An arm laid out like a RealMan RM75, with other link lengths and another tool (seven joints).
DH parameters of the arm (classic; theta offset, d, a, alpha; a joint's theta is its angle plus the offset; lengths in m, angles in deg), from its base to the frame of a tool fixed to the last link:
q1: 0 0.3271 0 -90
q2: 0 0 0 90
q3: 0 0.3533 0 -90
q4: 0 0 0 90
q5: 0 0.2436 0 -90
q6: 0 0 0 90
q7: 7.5 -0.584 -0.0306 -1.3
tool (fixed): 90 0.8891 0 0
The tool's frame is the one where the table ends.
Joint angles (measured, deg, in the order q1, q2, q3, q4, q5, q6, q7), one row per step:
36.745, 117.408, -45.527, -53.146, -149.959, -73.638, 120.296
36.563, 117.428, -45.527, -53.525, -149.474, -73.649, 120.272
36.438, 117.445, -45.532, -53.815, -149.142, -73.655, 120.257
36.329, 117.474, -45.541, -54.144, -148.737, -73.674, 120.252
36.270, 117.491, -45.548, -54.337, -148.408, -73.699, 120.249
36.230, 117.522, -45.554, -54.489, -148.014, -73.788, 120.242
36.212, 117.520, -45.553, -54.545, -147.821, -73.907, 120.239
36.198, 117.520, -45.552, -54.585, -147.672, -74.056, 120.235
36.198, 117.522, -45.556, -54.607, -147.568, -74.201, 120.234
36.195, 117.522, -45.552, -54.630, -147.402, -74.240, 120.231
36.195, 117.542, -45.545, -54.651, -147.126, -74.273, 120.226
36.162, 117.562, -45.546, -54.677, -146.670, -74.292, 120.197
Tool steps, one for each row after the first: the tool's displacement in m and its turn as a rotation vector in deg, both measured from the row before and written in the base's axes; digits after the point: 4 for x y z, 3 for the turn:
-0.0017, 0.0009, 0.0016, 0.370, 0.322, 0.185
-0.0013, 0.0007, 0.0012, 0.270, 0.209, 0.148
-0.0020, 0.0010, 0.0012, 0.298, 0.278, 0.198
-0.0017, 0.0007, 0.0007, 0.186, 0.251, 0.142
-0.0022, 0.0004, 0.0001, 0.108, 0.358, 0.145
-0.0010, -0.0001, 0.0000, -0.017, 0.195, 0.048
-0.0009, -0.0004, -0.0002, -0.070, 0.170, 0.029
-0.0008, -0.0004, -0.0003, -0.096, 0.134, 0.021
-0.0009, 0.0002, 0.0000, 0.028, 0.159, 0.047
-0.0016, 0.0003, -0.0002, 0.053, 0.277, 0.076
-0.0021, 0.0004, -0.0002, 0.109, 0.423, 0.115

